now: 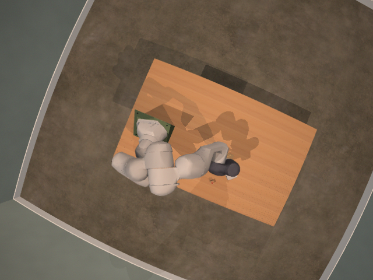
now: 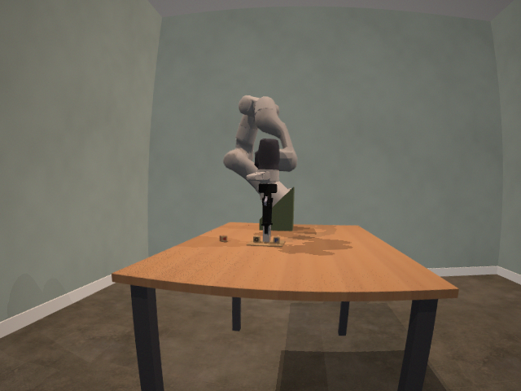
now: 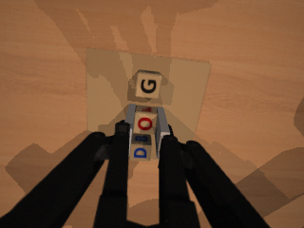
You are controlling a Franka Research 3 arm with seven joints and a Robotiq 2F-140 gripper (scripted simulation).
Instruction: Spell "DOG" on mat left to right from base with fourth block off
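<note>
Now: hand 40 mm above the mat. Also, from my hand: G block 40 mm to the right, 30 mm below, 10 mm behind.
</note>
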